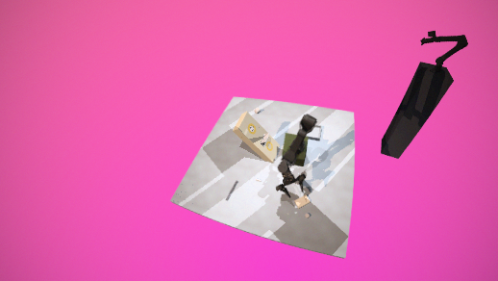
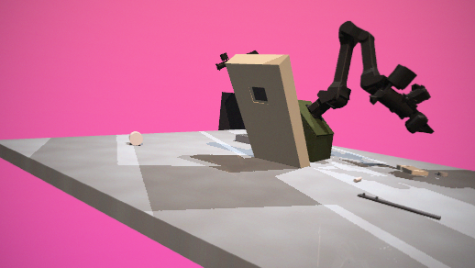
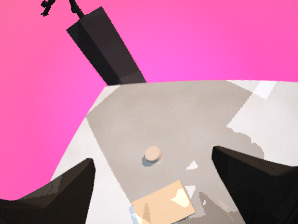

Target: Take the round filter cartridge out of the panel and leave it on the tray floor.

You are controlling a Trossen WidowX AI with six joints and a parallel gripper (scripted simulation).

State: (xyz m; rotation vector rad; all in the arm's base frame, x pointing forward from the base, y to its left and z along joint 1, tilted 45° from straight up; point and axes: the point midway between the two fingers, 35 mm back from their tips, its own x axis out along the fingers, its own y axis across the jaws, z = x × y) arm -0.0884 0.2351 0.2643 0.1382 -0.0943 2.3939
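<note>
The white round filter cartridge lies 47 cm ahead of my gripper tip, 32 cm to the right of it and 7 cm above it. The rest, counted from my gripper tip: tan block (16 cm below, 4 cm to the right, 4 cm behind); then tan service panel (43 cm ahead, 33 cm to the right); then tray (66 cm to the right, 16 cm below, 9 cm ahead).
</note>
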